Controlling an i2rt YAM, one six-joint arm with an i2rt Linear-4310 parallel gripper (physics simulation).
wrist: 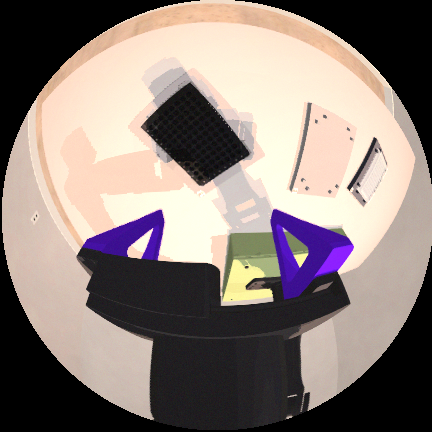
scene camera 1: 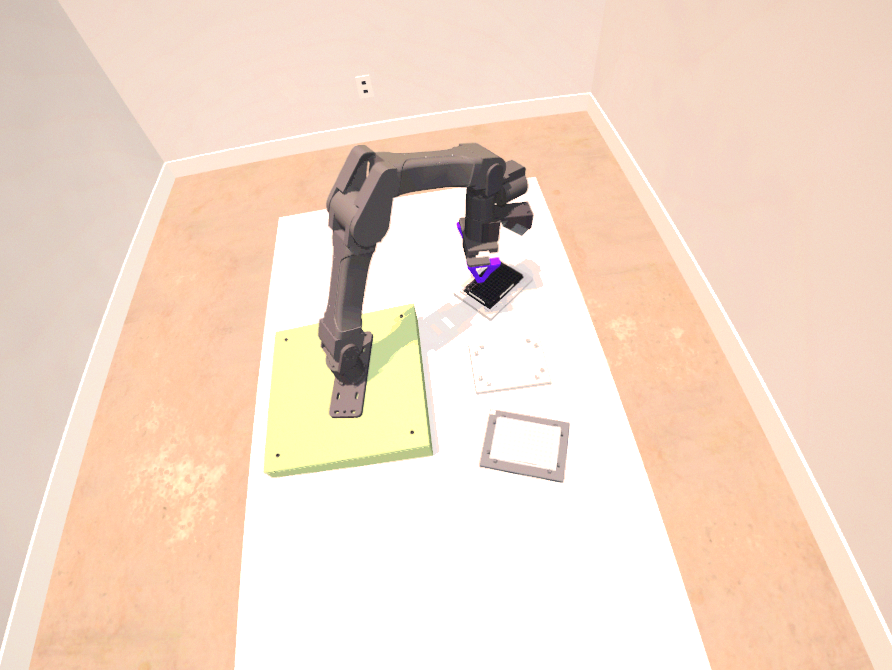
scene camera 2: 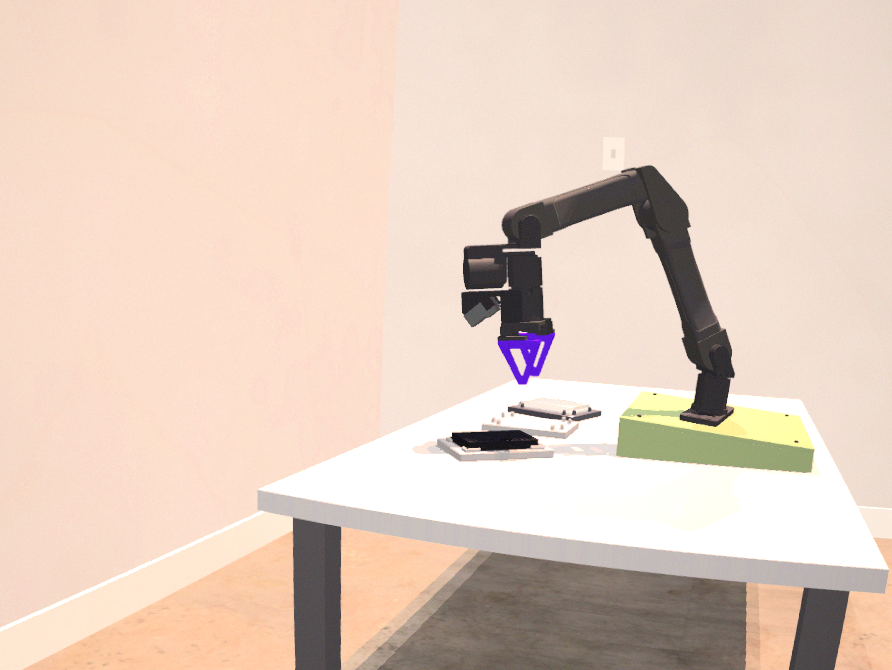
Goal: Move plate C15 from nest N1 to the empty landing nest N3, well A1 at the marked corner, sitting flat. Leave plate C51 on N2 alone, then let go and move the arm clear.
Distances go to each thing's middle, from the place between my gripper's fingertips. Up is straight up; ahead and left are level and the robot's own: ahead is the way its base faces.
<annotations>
Now: the black perforated plate (scene camera 2: 508, 439) 100 mm below my hand, 40 mm ahead of it and 30 mm to the left of it.
</annotations>
